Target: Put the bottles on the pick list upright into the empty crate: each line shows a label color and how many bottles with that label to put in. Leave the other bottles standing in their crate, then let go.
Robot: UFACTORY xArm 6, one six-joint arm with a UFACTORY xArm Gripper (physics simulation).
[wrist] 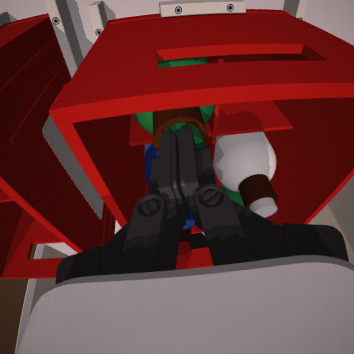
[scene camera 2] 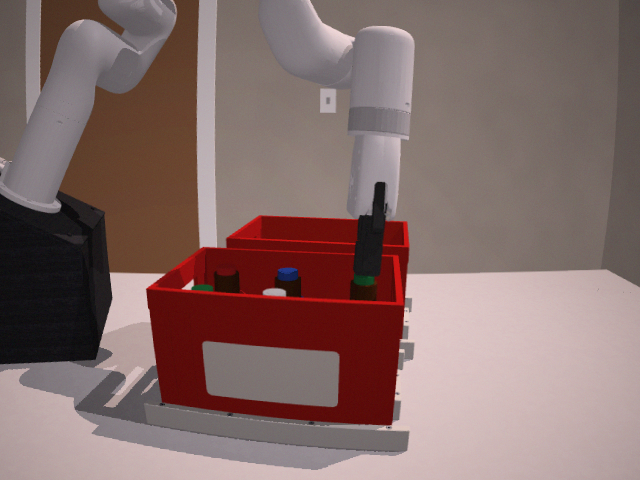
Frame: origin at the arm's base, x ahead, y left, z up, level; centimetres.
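Where they show: gripper, between the fingertips: (wrist: 181, 148) (scene camera 2: 366, 274); arm's base, origin of its link: (scene camera 2: 27, 197).
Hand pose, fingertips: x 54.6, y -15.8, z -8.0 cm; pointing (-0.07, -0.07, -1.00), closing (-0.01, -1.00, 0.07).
Things, the pixels of their top centre, and the offset from my fingertips.
- green-capped bottle, centre of its top: (wrist: 182, 151) (scene camera 2: 363, 274) dx -0.3, dy +0.0, dz +0.0 cm
- blue-capped bottle, centre of its top: (wrist: 182, 223) (scene camera 2: 287, 270) dx -9.7, dy +2.0, dz +0.0 cm
- red-capped bottle, centre of its top: (scene camera 2: 226, 265) (wrist: 181, 251) dx -18.0, dy +4.0, dz +0.0 cm
- white bottle, centre of its top: (wrist: 264, 212) (scene camera 2: 274, 291) dx -11.2, dy -6.1, dz +0.0 cm
- green bottle, centre of its top: (scene camera 2: 201, 287) (wrist: 247, 242) dx -19.6, dy -4.9, dz +0.0 cm
My gripper (scene camera 2: 367, 272) (wrist: 181, 148) is shut and empty, pointing down. Its fingertips are at the cap of a green-capped bottle (scene camera 2: 363, 290) (wrist: 170, 118) at the right end of the near red crate (scene camera 2: 273, 320) (wrist: 200, 97); whether they touch is unclear. In the same crate stand a blue-capped bottle (scene camera 2: 287, 285) (wrist: 149, 161), a red-capped bottle (scene camera 2: 226, 281), a white bottle (scene camera 2: 273, 293) (wrist: 242, 160) and another green bottle (scene camera 2: 202, 288) (wrist: 233, 195). The fingers partly cover the blue bottle in the wrist view. The other red crate (scene camera 2: 320, 242) (wrist: 37, 75) is behind; its floor is hidden in the scene view. No pick list shows.
Pale strips (scene camera 2: 279, 426) (wrist: 202, 8) line the near crate's base. The crate walls rise around the bottles, and the right end wall is close beside the gripper. A black pedestal (scene camera 2: 46, 289) with the arm's base stands at the left. A wall is behind.
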